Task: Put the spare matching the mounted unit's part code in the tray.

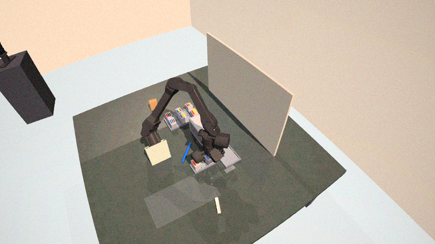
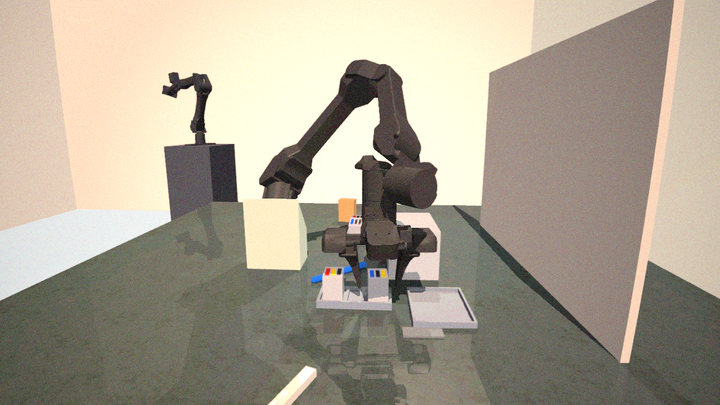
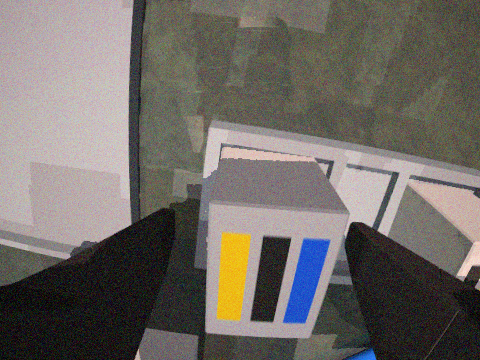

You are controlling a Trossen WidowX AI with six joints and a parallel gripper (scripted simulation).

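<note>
Now: gripper tip 1 cm below the grey spare block. From my gripper tip the other things lie so: blue pen (9 cm behind, 11 cm to the left, 2 cm below); grey unit (4 cm ahead, 20 cm to the left, 2 cm above); grey tray (10 cm ahead, 2 cm below).
</note>
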